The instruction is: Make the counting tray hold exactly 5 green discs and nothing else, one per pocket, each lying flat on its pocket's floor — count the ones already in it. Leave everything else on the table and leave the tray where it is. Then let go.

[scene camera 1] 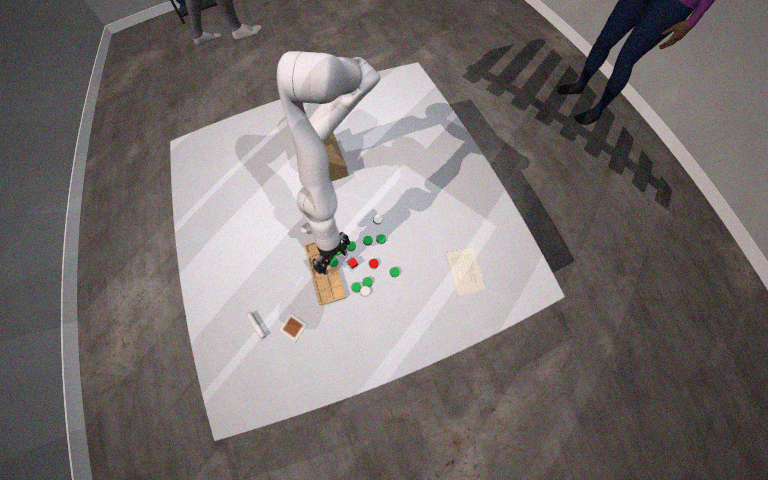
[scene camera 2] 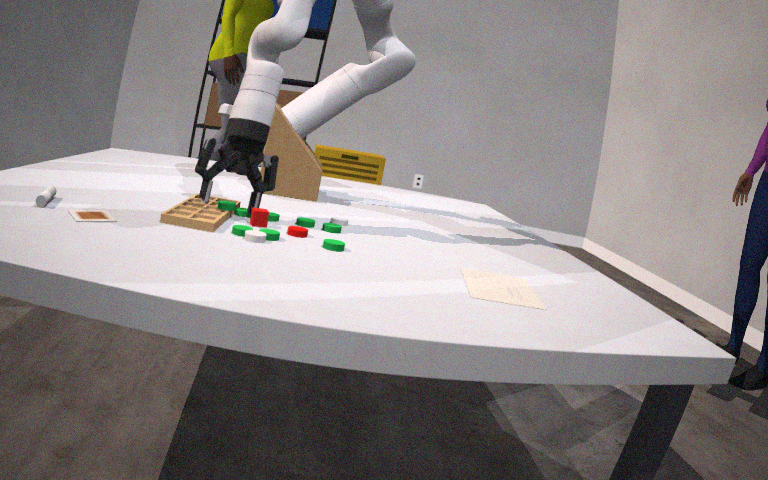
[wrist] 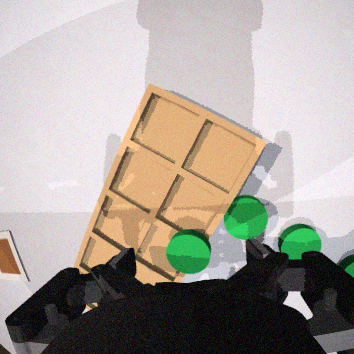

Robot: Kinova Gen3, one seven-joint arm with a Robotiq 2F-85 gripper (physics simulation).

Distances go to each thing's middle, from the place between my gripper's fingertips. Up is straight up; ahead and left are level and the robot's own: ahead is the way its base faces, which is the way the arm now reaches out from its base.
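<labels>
My hand, measured from the wooden counting tray (scene camera 2: 191,213), is 40 mm to the left of it, 10 mm short of it and 10 mm above it.
</labels>
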